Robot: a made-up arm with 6 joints.
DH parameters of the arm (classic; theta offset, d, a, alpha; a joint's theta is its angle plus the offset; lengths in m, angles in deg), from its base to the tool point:
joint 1: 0 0.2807 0 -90
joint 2: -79.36 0 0.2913 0
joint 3: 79.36 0 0.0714 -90
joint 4: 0 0.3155 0 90
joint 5: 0 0 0.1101 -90
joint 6: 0 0.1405 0 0
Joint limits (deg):
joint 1: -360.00..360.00
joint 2: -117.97..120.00
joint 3: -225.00..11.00
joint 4: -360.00..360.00
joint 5: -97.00..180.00
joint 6: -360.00..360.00
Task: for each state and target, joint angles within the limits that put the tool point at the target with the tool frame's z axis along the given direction. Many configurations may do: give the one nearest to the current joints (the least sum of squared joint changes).
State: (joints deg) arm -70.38 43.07 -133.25 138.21 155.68 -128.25
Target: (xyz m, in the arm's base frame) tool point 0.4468 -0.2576 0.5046 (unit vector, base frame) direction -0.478 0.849 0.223
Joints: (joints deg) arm -44.62 58.73 -143.79 117.82 162.32 -128.25
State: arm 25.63 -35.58 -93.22 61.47 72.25 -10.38
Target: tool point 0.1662 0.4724 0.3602 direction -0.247 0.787 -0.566
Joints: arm 74.39 -1.10 -55.18 79.06 27.25 -10.38
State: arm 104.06 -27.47 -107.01 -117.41 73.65 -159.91
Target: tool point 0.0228 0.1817 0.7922 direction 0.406 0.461 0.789
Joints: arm 76.89 -55.57 -67.15 -141.92 28.14 -159.91
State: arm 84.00 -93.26 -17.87 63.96 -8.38 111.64
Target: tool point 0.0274 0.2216 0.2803 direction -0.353 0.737 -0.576
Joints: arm 97.73 -72.64 10.88 60.93 16.66 111.64
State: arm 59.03 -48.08 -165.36 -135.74 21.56 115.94
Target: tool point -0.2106 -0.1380 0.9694 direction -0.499 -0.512 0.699
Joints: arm 39.41 -8.10 -205.38 -159.18 12.80 115.94
